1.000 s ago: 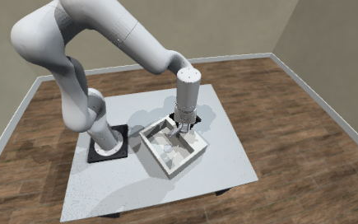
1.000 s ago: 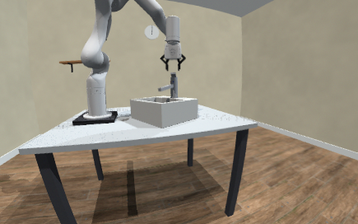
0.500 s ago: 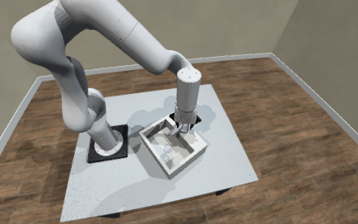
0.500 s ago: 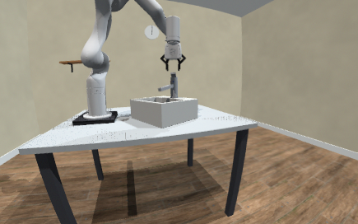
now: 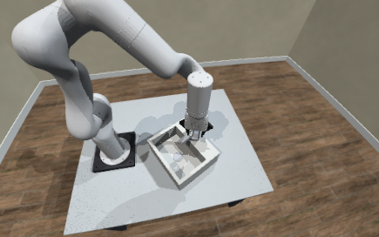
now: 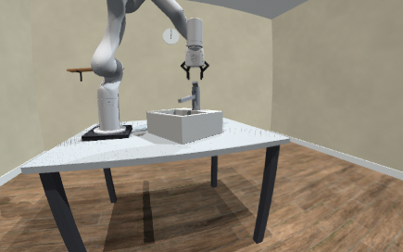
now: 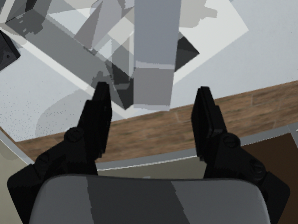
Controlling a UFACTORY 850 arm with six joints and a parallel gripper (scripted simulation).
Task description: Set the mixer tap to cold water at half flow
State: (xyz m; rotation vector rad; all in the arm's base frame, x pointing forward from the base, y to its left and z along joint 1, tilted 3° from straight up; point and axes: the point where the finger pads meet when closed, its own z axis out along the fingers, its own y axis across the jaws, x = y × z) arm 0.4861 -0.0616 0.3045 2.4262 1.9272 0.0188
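Now: hand 1 cm short of the lever, 3 cm to the right of it and 4 cm above it. The rest, counted from my hand: grey mixer tap 1 cm ahead, 6 cm to the left, 9 cm below; then white sink basin 8 cm behind, 2 cm to the left, 27 cm below.
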